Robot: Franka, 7 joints.
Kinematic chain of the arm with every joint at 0, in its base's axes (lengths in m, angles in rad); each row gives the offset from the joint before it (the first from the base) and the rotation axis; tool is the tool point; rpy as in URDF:
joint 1: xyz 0 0 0.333 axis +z
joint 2: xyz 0 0 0 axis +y
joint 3: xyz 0 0 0.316 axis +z
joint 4: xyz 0.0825 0 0 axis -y
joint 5: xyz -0.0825 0 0.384 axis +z
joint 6: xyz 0 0 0 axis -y
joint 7: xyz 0.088 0 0 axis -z
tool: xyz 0 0 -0.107 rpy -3.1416 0 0
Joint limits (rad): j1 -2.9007..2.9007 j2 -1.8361..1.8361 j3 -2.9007..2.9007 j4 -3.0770..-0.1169 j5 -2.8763..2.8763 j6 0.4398..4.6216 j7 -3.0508..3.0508
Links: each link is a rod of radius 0.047 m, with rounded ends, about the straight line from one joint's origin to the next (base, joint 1, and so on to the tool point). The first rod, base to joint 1, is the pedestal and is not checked.
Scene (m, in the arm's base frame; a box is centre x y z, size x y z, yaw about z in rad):
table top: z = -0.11
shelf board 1: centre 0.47 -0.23 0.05 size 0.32 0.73 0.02 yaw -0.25
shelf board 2: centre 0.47 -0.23 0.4 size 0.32 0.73 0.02 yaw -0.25
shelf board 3: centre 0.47 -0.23 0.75 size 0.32 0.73 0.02 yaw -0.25
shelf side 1: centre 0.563 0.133 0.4 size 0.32 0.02 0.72 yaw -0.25
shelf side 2: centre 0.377 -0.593 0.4 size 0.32 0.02 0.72 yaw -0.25
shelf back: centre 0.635 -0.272 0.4 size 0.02 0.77 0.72 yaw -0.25
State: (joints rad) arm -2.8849 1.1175 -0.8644 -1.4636 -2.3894 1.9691 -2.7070
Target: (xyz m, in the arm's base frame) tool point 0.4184 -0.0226 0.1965
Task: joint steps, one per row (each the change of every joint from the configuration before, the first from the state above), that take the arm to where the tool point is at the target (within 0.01 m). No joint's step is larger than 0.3 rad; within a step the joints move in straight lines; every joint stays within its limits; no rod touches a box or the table.
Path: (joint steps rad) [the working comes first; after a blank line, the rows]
Joints at the target: -1.9093 1.8361 1.1707 -2.5567 -2.3656 2.5245 -2.7070
Straight joint move there: touches shelf board 1, the table top.

1: 0.2316 -0.1868 0.1854 -0.1196 0.0822 -0.1321 0.0117
2: 0.2315 -0.1869 0.1854 -0.1196 0.0822 -0.1321 0.0117
3: 0.2316 -0.1868 0.1854 -0.1196 0.0822 -0.1320 0.0117
4: 0.2315 -0.1869 0.1853 -0.1195 0.0823 -0.1321 0.0116
5: -0.0591 0.2021 0.2095 -0.2168 -0.0749 0.2521 -0.0093
6: -0.0591 0.2021 0.2095 -0.2168 -0.0748 0.2522 -0.0094
7: -0.0592 0.2020 0.2095 -0.2167 -0.0748 0.2522 -0.0093
8: -0.0591 0.2021 0.2095 -0.2168 -0.0748 0.2522 -0.0094
9: -0.0591 0.2021 0.2094 -0.2167 -0.0749 0.2522 -0.0093
10: 0.1725 0.2278 0.1231 0.2345 0.0346 -0.0886 0.0000
11: 0.1725 0.2278 0.1231 0.2345 0.0345 -0.0886 0.0000

